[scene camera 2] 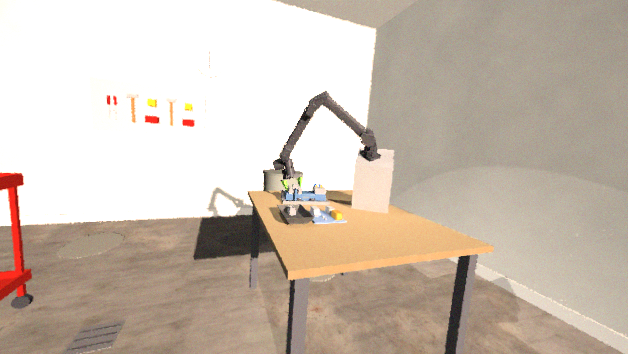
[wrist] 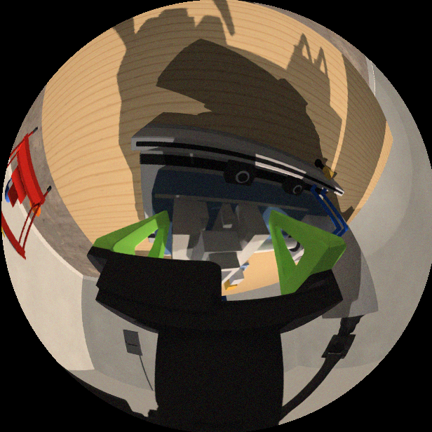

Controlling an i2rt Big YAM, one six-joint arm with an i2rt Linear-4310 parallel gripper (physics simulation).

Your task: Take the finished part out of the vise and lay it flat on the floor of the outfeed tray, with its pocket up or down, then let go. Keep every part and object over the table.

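Pixels of known places: arm's base, link origin: [scene camera 2: 370, 155].
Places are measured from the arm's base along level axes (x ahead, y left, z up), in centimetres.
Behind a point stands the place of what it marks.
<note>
The vise [scene camera 2: 306, 196] {z -28.8, x 37.2, y -11.9 cm} [wrist: 175, 181], blue with grey jaws, stands at the far end of the table. In the wrist view a grey block [wrist: 222, 241], the part, sits between its upright jaws. My gripper [scene camera 2: 293, 183] {z -26.5, x 42.3, y -22.9 cm} [wrist: 218, 215] is open and low over the vise, with one green finger on each side of the jaws and part and nothing held. The part's lower portion and pocket cannot be made out. In the scene view a dark tray [scene camera 2: 302, 219] {z -30.2, x 54.4, y 27.8 cm} lies on the near side of the vise, with a small grey object [scene camera 2: 291, 210] {z -29.9, x 55.3, y 13.7 cm} in it; I cannot confirm that it is the outfeed tray.
A light blue mat [scene camera 2: 327, 220] {z -32.6, x 39.7, y 24.7 cm} with small pale pieces and a yellow block [scene camera 2: 336, 215] {z -30.2, x 34.9, y 25.0 cm} lies right of the dark tray. A tall pale box [scene camera 2: 372, 185] {z -17.5, x 3.8, y 10.7 cm} stands under the arm's base. A grey bin [scene camera 2: 272, 180] stands behind the table [scene camera 2: 370, 240] {z -33.5, x 31.9, y 50.1 cm}. A red cart [scene camera 2: 17, 225] is at far left.
</note>
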